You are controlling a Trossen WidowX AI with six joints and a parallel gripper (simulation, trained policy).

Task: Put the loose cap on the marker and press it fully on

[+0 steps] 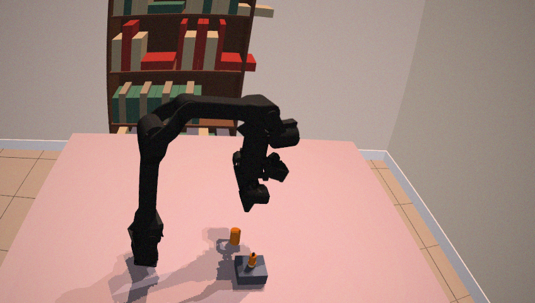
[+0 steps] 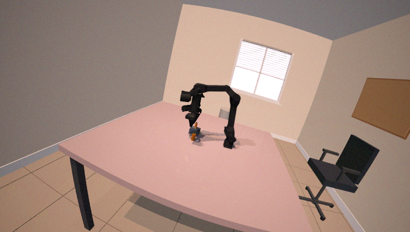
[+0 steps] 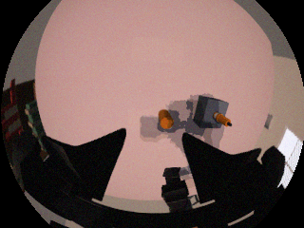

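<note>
Right now the orange cap is 20 mm behind my gripper tip, 30 mm to the right of it and 100 mm below it. From my gripper tip the other things lie so: orange marker (150 mm to the right, 50 mm below); holder block (150 mm to the right, 100 mm below).
</note>
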